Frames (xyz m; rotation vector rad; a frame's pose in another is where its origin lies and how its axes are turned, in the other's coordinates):
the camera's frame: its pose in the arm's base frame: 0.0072 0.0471 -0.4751 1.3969 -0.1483 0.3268
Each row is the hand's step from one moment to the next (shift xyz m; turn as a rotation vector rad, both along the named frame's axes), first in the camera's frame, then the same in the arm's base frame.
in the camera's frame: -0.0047 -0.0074 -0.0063 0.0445 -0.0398 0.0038
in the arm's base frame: -0.0027 0.0045 -0.0094 0.0548 -0.0031 -0.0237
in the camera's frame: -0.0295 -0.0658 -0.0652 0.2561 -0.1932 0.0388
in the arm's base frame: -0.0132 0.0508 -0.0818 0.3059 -0.0293 -0.0998
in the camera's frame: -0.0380 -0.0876 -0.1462 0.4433 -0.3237 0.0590
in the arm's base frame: -0.0217 0.1261 -0.1188 0.5255 -0.0412 -0.1641
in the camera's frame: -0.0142 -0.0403 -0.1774 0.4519 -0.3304 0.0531
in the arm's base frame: -0.0167 0.1665 -0.0727 0.5352 -0.0352 -0.1689
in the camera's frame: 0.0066 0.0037 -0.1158 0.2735 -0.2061 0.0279
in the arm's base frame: -0.0053 0.1150 -0.0146 0.3254 -0.0180 -0.1087
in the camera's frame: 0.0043 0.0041 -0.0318 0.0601 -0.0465 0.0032
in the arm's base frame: -0.0001 0.0323 -0.0004 0.0716 -0.0012 -0.0255
